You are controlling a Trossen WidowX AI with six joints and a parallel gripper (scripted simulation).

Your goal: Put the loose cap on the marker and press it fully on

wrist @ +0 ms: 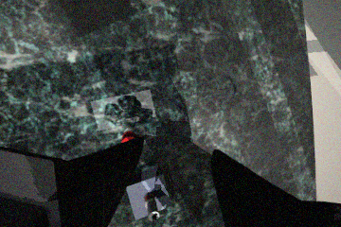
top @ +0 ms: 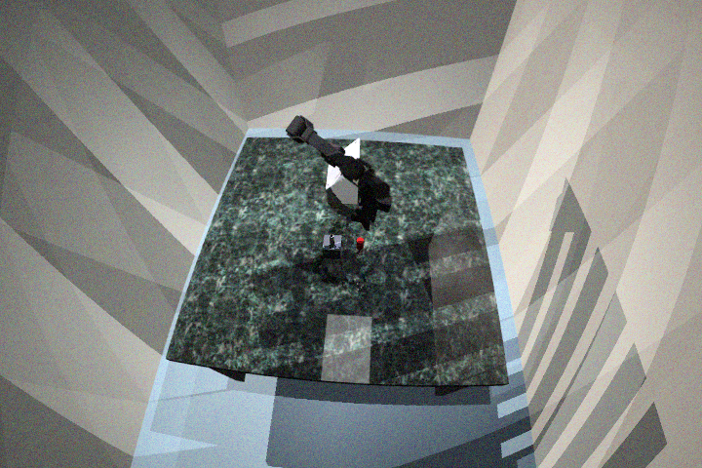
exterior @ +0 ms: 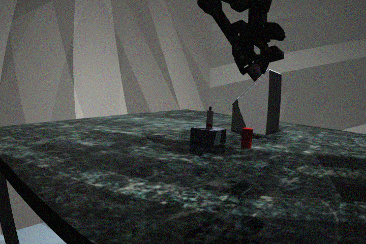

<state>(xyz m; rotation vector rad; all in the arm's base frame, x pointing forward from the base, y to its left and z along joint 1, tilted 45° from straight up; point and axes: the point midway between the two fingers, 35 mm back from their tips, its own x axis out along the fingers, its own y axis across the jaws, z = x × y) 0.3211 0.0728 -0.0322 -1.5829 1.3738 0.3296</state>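
My gripper tip is now 18 cm above the red cap, 4 cm past it and 3 cm to the left of it. Also, from my gripper tip: dark holder block: 19 cm below, 15 cm to the right, 4 cm behind.
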